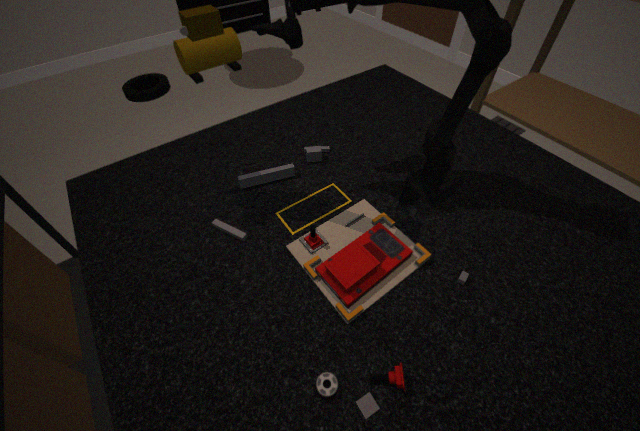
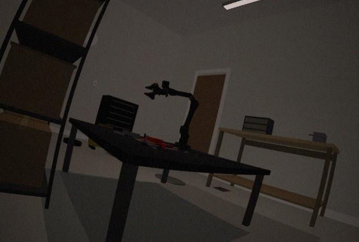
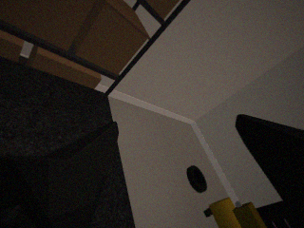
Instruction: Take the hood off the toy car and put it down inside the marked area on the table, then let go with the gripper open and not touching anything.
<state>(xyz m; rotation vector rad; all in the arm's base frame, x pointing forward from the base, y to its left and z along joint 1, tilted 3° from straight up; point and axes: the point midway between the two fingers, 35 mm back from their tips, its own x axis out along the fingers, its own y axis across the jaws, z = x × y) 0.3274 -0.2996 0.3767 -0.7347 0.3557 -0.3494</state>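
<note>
Now: the hood 30 mm behind my gripper tip, 430 mm to the left of it and 390 mm below it. The rest, counted from my gripper tip: long grey bar: 40 mm ahead, 60 mm to the left, 420 mm below; then short grey bar: 180 mm ahead, 190 mm to the left, 430 mm below.
</note>
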